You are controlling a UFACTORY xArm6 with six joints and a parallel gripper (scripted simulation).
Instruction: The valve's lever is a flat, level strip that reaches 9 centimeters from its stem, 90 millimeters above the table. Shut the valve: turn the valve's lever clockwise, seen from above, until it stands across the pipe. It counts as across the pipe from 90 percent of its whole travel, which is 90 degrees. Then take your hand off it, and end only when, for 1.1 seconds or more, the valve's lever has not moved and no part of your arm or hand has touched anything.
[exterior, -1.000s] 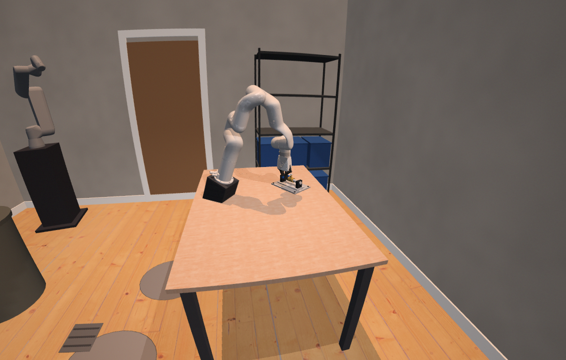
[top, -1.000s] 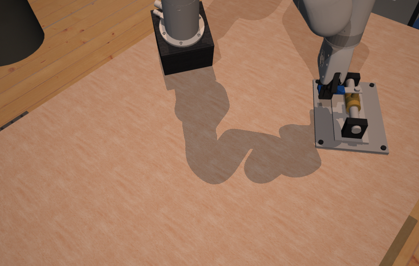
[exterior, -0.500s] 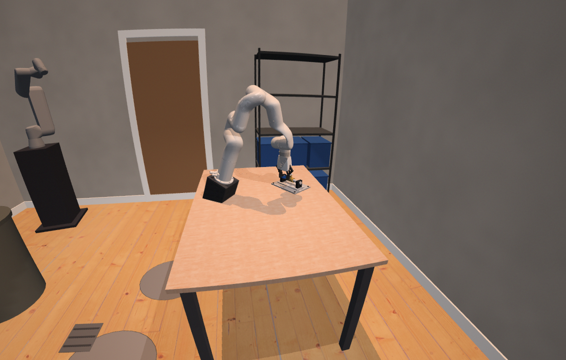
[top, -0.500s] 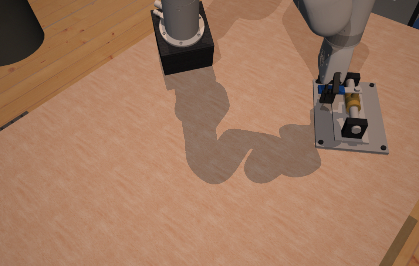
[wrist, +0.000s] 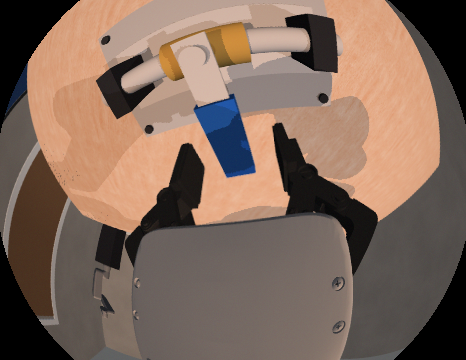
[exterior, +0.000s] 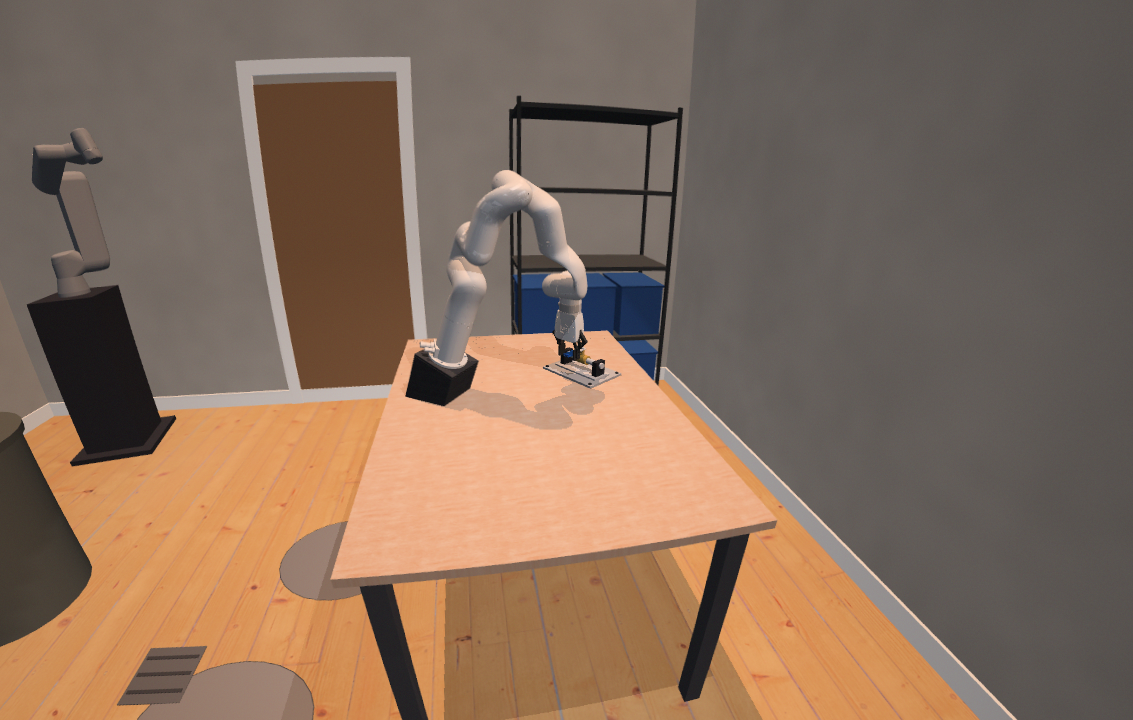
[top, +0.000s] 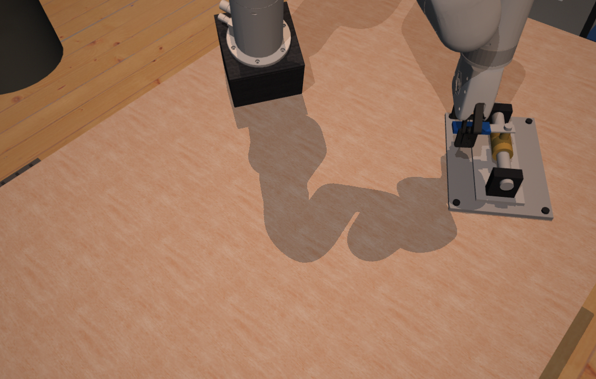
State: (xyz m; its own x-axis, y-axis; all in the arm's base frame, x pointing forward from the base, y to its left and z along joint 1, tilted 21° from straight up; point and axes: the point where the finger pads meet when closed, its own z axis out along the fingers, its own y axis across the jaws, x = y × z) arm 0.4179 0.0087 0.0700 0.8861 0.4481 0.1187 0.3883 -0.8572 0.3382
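Right now the valve lever is 4 cm ahead of my hand and 2 cm to the left of it.
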